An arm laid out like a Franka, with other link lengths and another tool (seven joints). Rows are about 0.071 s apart.
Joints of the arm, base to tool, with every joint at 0 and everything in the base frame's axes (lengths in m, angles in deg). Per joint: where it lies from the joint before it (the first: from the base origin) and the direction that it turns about. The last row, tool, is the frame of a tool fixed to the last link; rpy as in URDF.
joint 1: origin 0 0 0.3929 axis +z
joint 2: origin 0 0 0 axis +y
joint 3: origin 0 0 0.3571 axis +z
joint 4: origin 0.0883 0 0 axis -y
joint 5: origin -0.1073 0 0.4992 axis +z
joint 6: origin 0 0 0 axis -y
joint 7: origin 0.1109 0 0 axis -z
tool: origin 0.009 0.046 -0.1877 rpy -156.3 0 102.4
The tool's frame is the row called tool.
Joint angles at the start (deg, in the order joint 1, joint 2, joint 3, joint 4, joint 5, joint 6, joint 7): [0.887, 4.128, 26.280, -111.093, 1.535, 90.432, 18.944]
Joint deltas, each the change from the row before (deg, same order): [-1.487, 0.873, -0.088, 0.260, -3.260, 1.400, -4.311]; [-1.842, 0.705, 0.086, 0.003, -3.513, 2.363, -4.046]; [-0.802, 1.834, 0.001, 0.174, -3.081, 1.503, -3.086]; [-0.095, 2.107, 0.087, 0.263, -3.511, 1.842, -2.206]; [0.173, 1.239, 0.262, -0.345, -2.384, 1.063, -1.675]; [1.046, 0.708, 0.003, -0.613, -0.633, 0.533, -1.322]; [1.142, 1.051, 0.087, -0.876, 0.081, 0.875, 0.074]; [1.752, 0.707, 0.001, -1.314, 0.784, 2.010, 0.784]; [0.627, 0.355, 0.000, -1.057, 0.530, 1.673, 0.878]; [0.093, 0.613, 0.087, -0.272, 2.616, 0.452, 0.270]
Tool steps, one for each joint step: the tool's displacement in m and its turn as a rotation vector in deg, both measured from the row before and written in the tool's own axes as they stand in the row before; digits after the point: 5 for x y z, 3 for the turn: [-0.02655, 0.00936, -0.00131, -1.097, -3.234, -1.928]; [-0.02981, 0.00923, -0.00070, -1.730, -3.412, -1.499]; [-0.01757, 0.01421, 0.00998, 0.083, -3.015, -1.953]; [-0.00951, 0.01682, 0.01019, -0.038, -3.586, -1.819]; [0.00040, 0.01066, 0.01119, 0.494, -2.839, -1.875]; [0.01313, 0.00782, 0.00848, 0.610, -1.630, -2.292]; [0.01795, 0.01299, 0.01099, 0.637, -0.394, -1.562]; [0.02587, 0.01521, 0.00751, -0.416, -0.105, -1.265]; [0.01126, 0.00939, 0.00664, -0.480, 0.424, -0.104]; [0.01027, 0.00621, 0.00326, -0.101, 2.782, -0.660]
